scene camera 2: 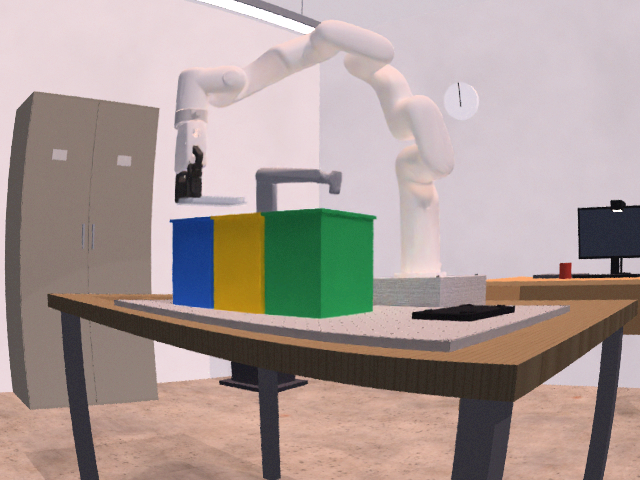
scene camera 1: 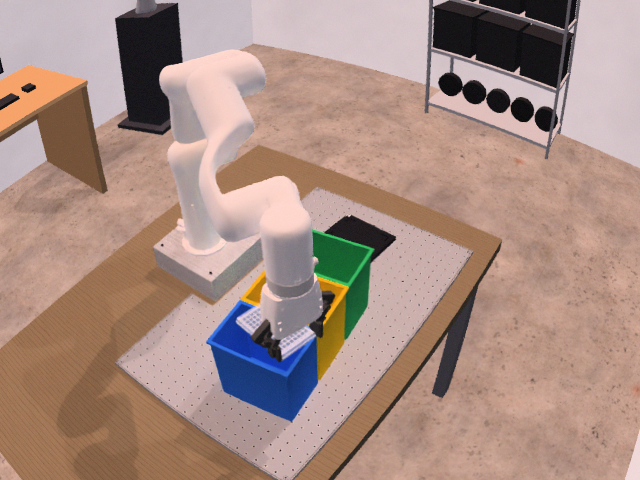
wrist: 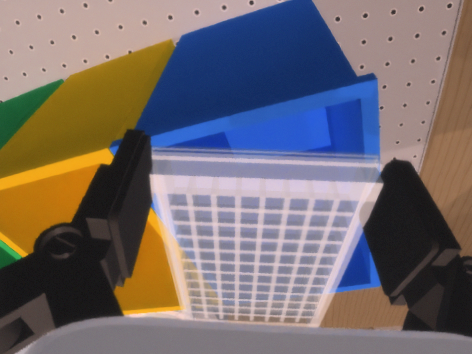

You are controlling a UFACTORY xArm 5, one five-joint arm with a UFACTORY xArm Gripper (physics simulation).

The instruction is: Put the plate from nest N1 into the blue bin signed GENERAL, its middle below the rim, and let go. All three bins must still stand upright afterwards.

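Places are measured from the arm's base along level axes (x ahead, y left, z up), in centimetres.
Pixels of known places: gripper, fingertip midpoint: [scene camera 2: 187, 200] [scene camera 1: 296, 344] [wrist: 266, 175]; arm's base, link origin: [scene camera 2: 420, 277] [scene camera 1: 205, 241].
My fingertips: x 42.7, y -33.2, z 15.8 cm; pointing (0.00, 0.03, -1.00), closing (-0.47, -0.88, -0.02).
Observation:
Ahead of a thing's pixels: the offset from my fingertips to its top centre. Level surfaces: height alone.
My gripper [scene camera 1: 295, 338] [scene camera 2: 187, 196] [wrist: 266, 175] is shut on the clear, gridded plate @(dx -5.3, dy +2.2, dz +0.9 cm) [scene camera 1: 295, 343] [scene camera 2: 222, 199] [wrist: 260, 225], with one finger at each long side. The plate is roughly level, above the rim of the blue bin @(dx -8.3, dy +1.9, dz -3.7 cm) [scene camera 1: 253, 382] [scene camera 2: 192, 263] [wrist: 250, 65], with a gap visible in scene camera 2. In the wrist view it covers part of the bin's opening, and its far part overlaps the yellow bin's edge. The blue bin stands upright. The GENERAL sign and an N1 label do not show.
The yellow bin @(dx -7.5, dy +15.0, dz -3.7 cm) [scene camera 1: 330, 341] [scene camera 2: 238, 263] [wrist: 55, 200] stands upright against the blue one, and the green bin @(dx -6.8, dy +28.0, dz -3.7 cm) [scene camera 1: 357, 299] [scene camera 2: 320, 258] [wrist: 25, 115] upright beyond it. A flat black holder @(dx -8.9, dy +55.8, dz -20.2 cm) [scene camera 1: 361, 235] [scene camera 2: 462, 312] lies past the green bin on the perforated board @(dz -21.7 cm) [scene camera 1: 413, 263] [scene camera 2: 403, 330].

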